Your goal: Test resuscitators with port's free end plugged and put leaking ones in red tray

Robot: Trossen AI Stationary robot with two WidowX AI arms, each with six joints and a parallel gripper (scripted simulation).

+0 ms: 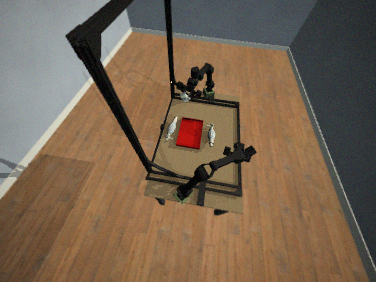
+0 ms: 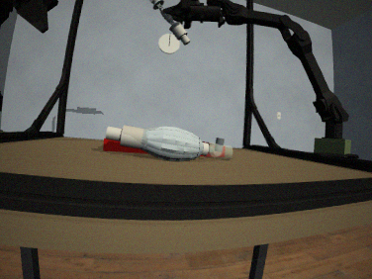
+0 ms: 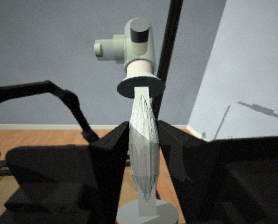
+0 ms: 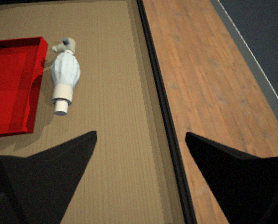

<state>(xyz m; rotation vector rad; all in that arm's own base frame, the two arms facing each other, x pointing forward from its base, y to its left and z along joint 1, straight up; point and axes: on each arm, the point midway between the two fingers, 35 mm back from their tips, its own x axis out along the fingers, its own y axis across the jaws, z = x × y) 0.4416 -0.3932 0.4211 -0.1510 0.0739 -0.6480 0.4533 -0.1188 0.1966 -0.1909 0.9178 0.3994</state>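
The red tray lies 5 cm ahead of my left hand, 1 cm to the left of it and 48 cm below it.
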